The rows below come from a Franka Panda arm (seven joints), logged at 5 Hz.
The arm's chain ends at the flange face. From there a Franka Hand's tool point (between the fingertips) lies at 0.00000 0.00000 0.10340 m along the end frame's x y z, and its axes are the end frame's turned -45 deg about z.
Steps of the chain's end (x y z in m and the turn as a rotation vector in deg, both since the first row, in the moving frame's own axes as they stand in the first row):
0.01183, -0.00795, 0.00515, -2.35, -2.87, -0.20
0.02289, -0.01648, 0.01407, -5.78, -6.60, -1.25
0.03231, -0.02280, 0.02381, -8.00, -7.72, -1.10
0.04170, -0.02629, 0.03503, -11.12, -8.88, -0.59
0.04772, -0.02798, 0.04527, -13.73, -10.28, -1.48
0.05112, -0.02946, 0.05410, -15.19, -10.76, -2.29
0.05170, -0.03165, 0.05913, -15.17, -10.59, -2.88
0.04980, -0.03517, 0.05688, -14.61, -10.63, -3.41
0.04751, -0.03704, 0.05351, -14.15, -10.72, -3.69
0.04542, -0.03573, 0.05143, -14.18, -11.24, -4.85
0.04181, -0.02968, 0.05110, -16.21, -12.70, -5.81
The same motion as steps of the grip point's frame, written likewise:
0.00733, 0.00209, 0.00493, 0.37, -3.69, -0.20
0.01209, 0.00366, 0.01286, 0.58, -8.75, -1.25
0.01904, 0.00727, 0.02187, -0.20, -11.12, -1.10
0.02283, 0.01386, 0.03186, -1.58, -14.14, -0.59
0.02340, 0.01869, 0.04067, -2.44, -16.98, -1.48
0.02456, 0.02152, 0.04869, -3.13, -18.35, -2.29
0.02679, 0.02074, 0.05379, -3.24, -18.22, -2.88
0.02857, 0.01629, 0.05178, -2.81, -17.85, -3.41
0.02872, 0.01272, 0.04859, -2.43, -17.59, -3.69
0.02568, 0.01190, 0.04632, -2.08, -17.97, -4.85
0.01474, 0.01480, 0.04450, -2.48, -20.44, -5.81

